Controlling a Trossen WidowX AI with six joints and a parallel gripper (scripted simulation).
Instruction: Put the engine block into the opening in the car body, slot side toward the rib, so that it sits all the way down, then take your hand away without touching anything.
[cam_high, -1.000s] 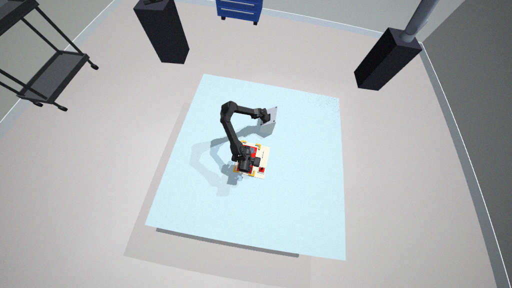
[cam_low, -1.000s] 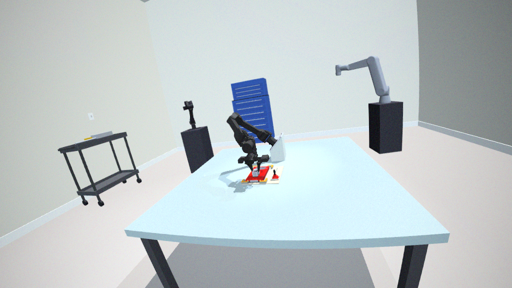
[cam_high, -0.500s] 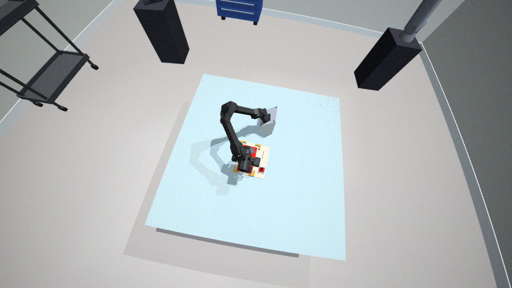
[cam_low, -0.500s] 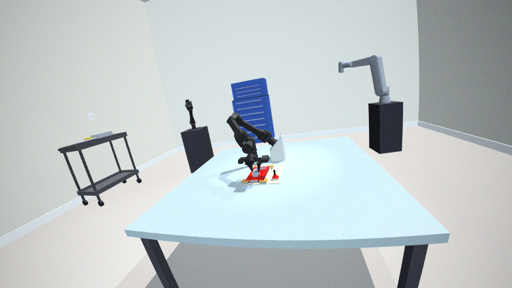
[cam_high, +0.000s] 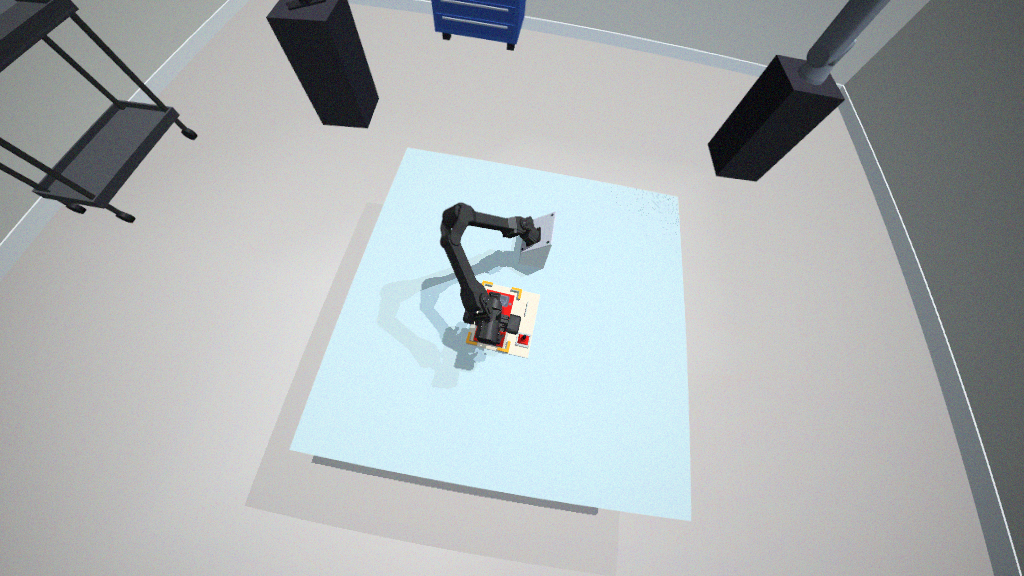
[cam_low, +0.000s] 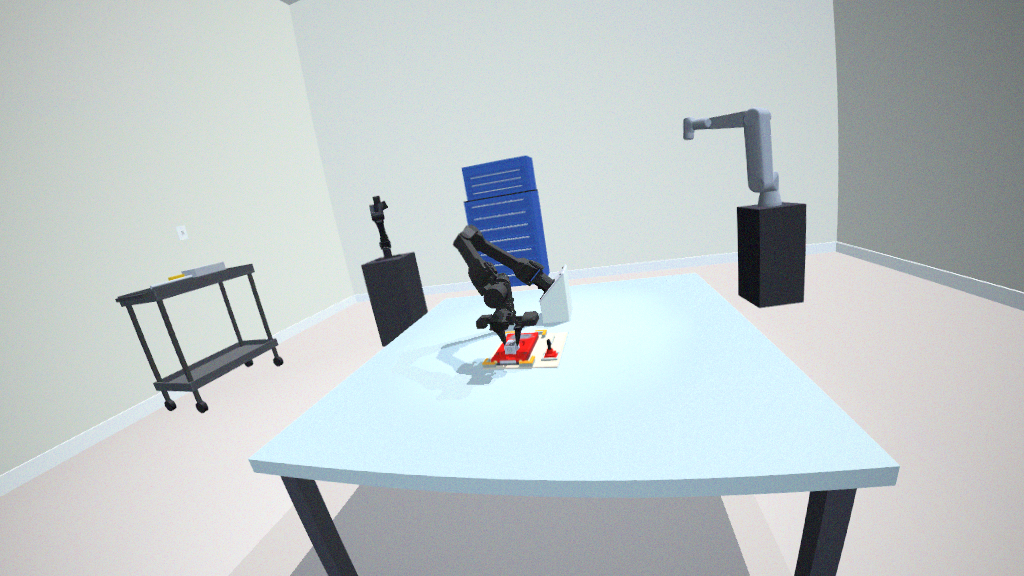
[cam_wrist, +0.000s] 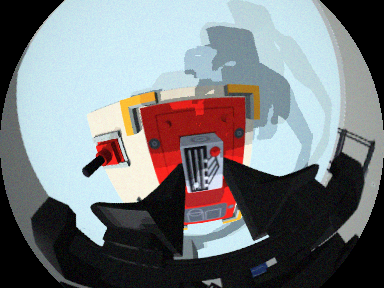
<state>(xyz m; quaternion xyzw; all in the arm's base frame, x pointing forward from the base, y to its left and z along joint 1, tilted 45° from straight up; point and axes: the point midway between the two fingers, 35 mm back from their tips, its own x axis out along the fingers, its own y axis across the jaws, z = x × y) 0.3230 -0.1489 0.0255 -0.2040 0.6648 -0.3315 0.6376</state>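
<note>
Right now my gripper tip is 1 cm above the grey engine block.
</note>
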